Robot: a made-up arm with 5 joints. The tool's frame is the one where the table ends. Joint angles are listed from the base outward.
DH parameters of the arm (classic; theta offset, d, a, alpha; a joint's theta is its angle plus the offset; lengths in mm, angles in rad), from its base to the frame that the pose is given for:
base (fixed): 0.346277 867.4 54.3 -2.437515
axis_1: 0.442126 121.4 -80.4 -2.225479
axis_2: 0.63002 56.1 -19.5 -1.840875
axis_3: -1.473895 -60 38.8 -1.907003
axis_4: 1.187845 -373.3 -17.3 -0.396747
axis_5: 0 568 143.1 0.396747
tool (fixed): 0.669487 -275.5 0 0
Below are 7 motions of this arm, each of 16 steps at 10 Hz.
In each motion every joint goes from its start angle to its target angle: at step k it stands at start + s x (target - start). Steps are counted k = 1, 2, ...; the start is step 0. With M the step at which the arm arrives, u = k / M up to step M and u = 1 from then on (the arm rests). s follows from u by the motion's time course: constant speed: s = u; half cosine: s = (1 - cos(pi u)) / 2; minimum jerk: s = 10 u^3 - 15 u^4 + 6 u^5.
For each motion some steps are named. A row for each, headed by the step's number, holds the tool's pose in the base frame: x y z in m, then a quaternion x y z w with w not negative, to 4 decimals.
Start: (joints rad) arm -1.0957 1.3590 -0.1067 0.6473 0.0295
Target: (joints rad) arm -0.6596 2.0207 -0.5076 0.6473 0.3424
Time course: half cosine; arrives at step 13
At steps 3, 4, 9, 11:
3: 0.0062 0.2717 0.7427 0.0551 -0.2632 0.6989 0.6627
4: -0.0009 0.2719 0.7560 0.0661 -0.2810 0.7012 0.6519
9: -0.0488 0.2647 0.8249 0.0866 -0.4002 0.7130 0.5692
11: -0.0636 0.2617 0.8379 0.0772 -0.4328 0.7160 0.5423

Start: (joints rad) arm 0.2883 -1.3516 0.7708 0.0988 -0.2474
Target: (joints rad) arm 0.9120 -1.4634 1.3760 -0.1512 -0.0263
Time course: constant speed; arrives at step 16
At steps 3, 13, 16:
3: -0.3143 0.0106 0.9658 0.0401 -0.9252 -0.3760 0.0319
13: -0.2909 0.0441 1.0294 -0.0974 -0.8467 -0.5126 0.1037
16: -0.2851 0.0578 1.0408 -0.1413 -0.8156 -0.5509 0.1068

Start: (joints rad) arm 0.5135 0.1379 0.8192 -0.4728 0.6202
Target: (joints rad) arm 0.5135 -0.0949 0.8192 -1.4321 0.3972
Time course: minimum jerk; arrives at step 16
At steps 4, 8, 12, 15, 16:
4: -0.3092 -0.0685 0.6201 -0.1864 0.8673 -0.0622 0.4573
8: -0.2741 -0.1642 0.6541 -0.3658 0.8058 -0.1414 0.4437
12: -0.2164 -0.2349 0.7120 -0.5356 0.7085 -0.2014 0.4130
15: -0.1986 -0.2474 0.7292 -0.5762 0.6782 -0.2136 0.4029
16: -0.1982 -0.2477 0.7296 -0.5771 0.6775 -0.2138 0.4027

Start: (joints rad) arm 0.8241 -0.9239 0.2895 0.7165 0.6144
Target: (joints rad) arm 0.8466 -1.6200 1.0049 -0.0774 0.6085
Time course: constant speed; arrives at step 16
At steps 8, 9, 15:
8: -0.0933 0.2809 1.0864 -0.5791 -0.7588 -0.0820 0.2865
9: -0.0989 0.2648 1.1006 -0.5555 -0.7647 -0.1038 0.3096
15: -0.1308 0.1481 1.1573 -0.4213 -0.7667 -0.2653 0.4055

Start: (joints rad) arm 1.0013 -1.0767 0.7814 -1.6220 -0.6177
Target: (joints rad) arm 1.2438 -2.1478 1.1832 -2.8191 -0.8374
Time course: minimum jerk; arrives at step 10
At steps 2, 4, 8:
2: -0.1740 -0.1060 0.8427 -0.7329 0.5928 0.2801 0.1817
4: -0.1424 -0.0813 0.7971 -0.7367 0.4901 0.3769 0.2738
8: -0.0822 0.0344 0.7333 -0.6633 0.3112 0.3519 0.5826

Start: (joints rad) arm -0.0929 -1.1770 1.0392 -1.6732 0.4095
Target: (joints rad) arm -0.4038 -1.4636 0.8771 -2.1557 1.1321
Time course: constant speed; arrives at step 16
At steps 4, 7, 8, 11, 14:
4: -0.0234 -0.3028 0.6295 -0.7397 0.5644 0.2090 0.3010
7: -0.0107 -0.3120 0.6301 -0.7334 0.5792 0.1955 0.2973
8: -0.0063 -0.3147 0.6304 -0.7313 0.5840 0.1910 0.2963
11: 0.0071 -0.3215 0.6321 -0.7245 0.5977 0.1775 0.2940
14: 0.0211 -0.3264 0.6344 -0.7173 0.6105 0.1643 0.2929

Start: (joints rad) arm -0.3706 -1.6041 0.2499 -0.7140 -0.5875
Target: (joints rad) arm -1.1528 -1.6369 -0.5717 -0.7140 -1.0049
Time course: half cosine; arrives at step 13
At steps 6, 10, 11, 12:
6: -0.0917 -0.2577 0.7594 -0.8175 0.5308 0.0179 0.2227
10: -0.0305 -0.2499 0.7423 -0.8556 0.4014 -0.1552 0.2877
11: -0.0216 -0.2472 0.7397 -0.8560 0.3813 -0.1821 0.2979
12: -0.0162 -0.2453 0.7380 -0.8555 0.3689 -0.1988 0.3042

